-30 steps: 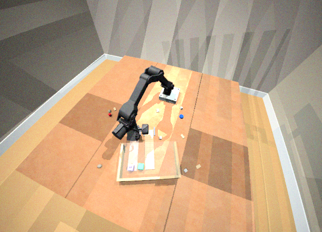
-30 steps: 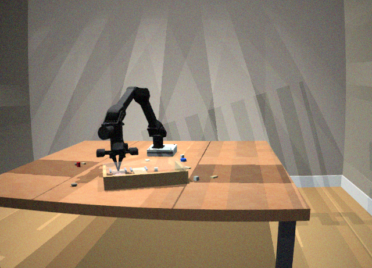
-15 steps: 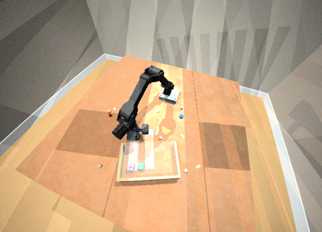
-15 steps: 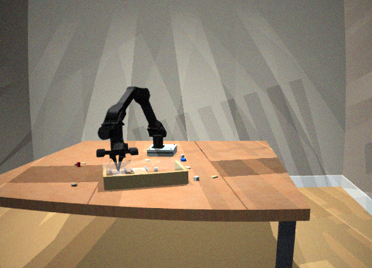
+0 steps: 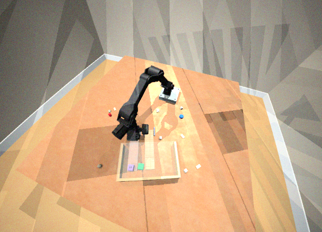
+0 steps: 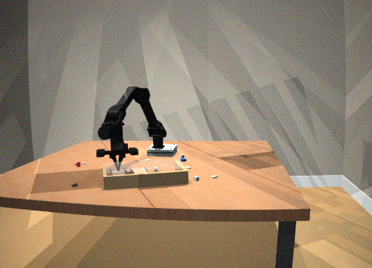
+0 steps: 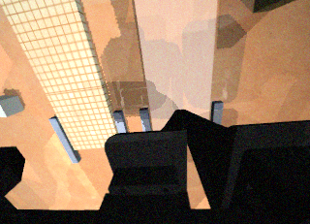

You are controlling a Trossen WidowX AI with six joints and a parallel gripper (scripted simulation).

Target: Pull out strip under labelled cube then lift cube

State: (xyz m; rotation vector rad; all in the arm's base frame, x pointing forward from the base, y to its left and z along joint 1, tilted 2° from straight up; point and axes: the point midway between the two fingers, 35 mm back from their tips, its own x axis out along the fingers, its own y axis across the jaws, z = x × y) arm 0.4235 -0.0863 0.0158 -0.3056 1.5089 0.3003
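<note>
Right now the pale pink strip is 90 mm ahead of my gripper tip and 40 mm to the left of it. Round my gripper tip: red piece 240 mm to the right, 70 mm behind, 10 mm above; purple cube 190 mm ahead, 70 mm to the left, 20 mm above; blue piece 260 mm to the left, 250 mm behind.
</note>
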